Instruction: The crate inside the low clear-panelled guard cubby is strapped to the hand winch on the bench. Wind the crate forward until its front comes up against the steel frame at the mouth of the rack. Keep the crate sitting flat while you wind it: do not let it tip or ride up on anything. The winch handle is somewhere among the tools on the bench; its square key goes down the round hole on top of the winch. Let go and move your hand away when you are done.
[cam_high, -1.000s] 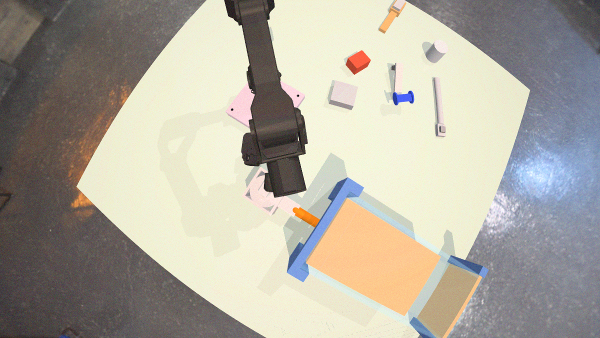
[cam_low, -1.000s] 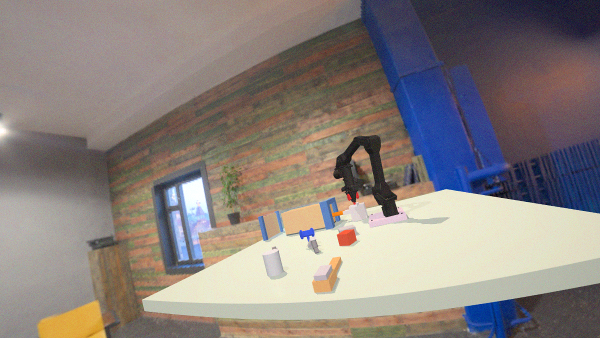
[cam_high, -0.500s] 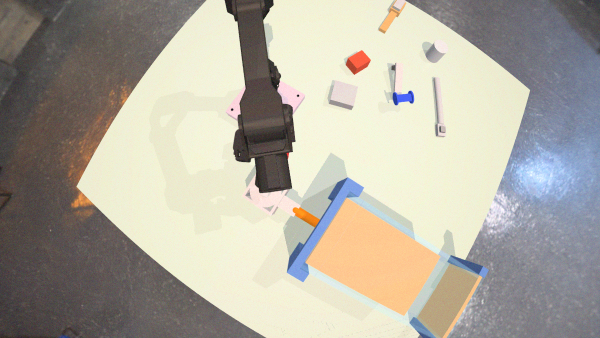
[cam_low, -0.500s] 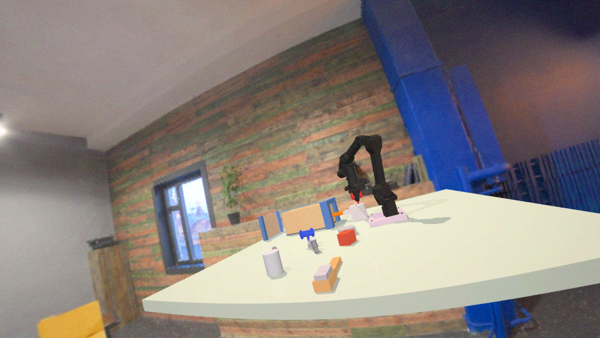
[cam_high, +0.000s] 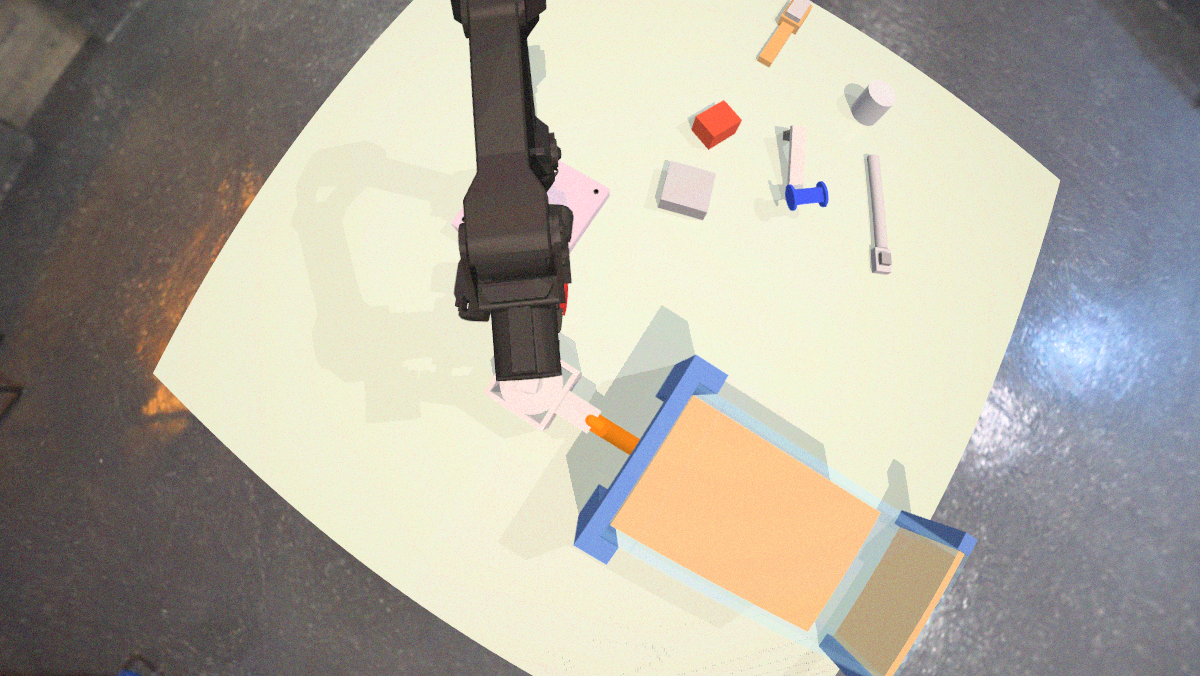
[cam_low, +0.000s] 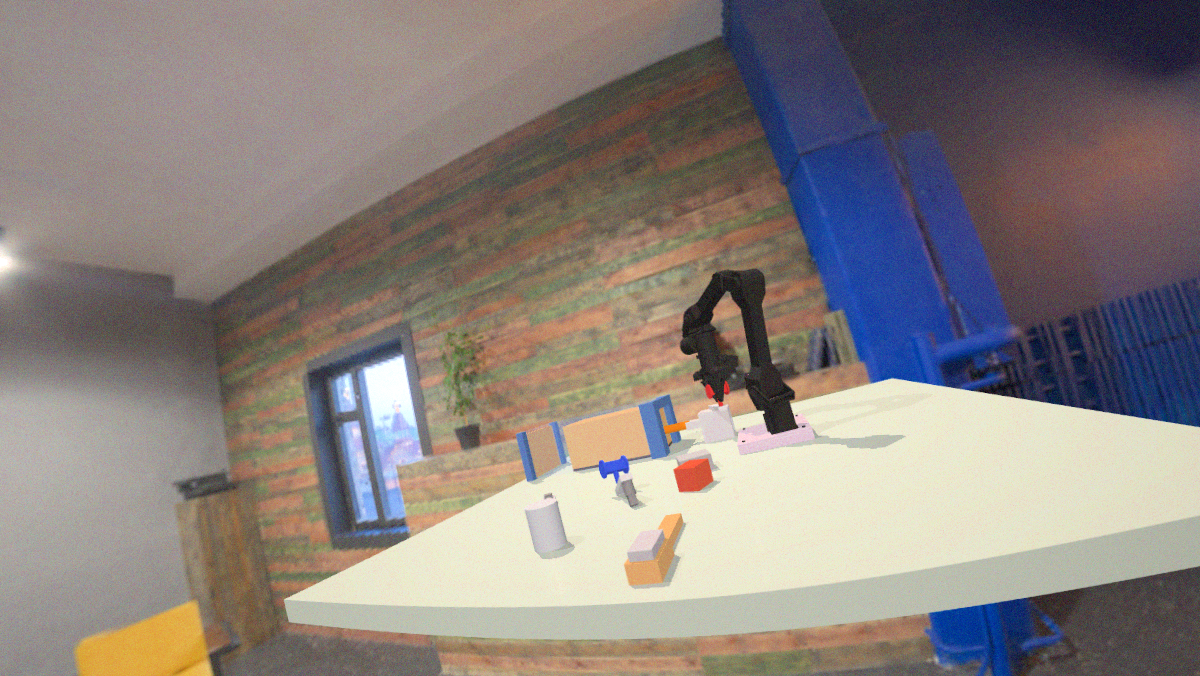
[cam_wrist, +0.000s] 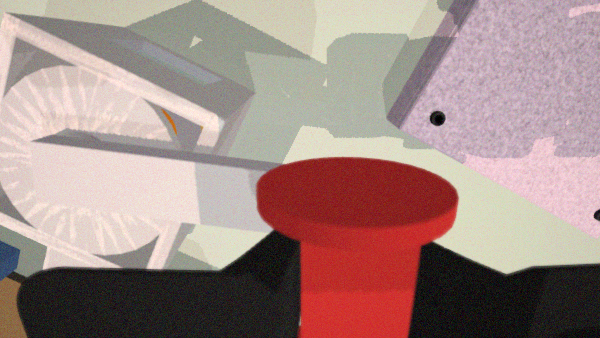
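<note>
The grey winch is 20 mm ahead of my gripper tip, 100 mm to the right of it and 80 mm below it. The rest, counted from my gripper tip: grey block: 70 mm ahead, 270 mm to the left, 100 mm below; then crank handle with red knob: 10 mm ahead, 40 mm to the right, 10 mm below; then blue steel frame: 190 mm ahead, 100 mm to the right, 10 mm below.
</note>
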